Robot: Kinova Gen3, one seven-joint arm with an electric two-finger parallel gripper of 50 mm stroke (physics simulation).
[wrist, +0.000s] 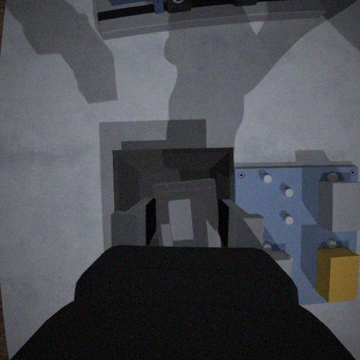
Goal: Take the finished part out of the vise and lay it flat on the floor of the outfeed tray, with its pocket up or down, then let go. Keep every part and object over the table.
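The finished part (pixel 204 212) is a grey block with a lighter, pocket-like rectangle on the face towards the camera. It sits slightly turned between the fingers of my gripper (pixel 187 220), which is shut on it. The dark outfeed tray (pixel 137 172) lies below, and the part shows over its interior. The height of the part above the tray floor is hard to tell, and the gripper body hides the near side of the tray. The vise (pixel 215 20) shows in part at the top edge, with a grey base and blue pieces.
A blue plate (pixel 255 200) with pale pegs lies right of the tray. It bears a grey block (pixel 340 205), a yellow block (pixel 342 275) and another grey block (pixel 280 262), partly hidden by the gripper. Shadows fall across the pale table top (pixel 50 200).
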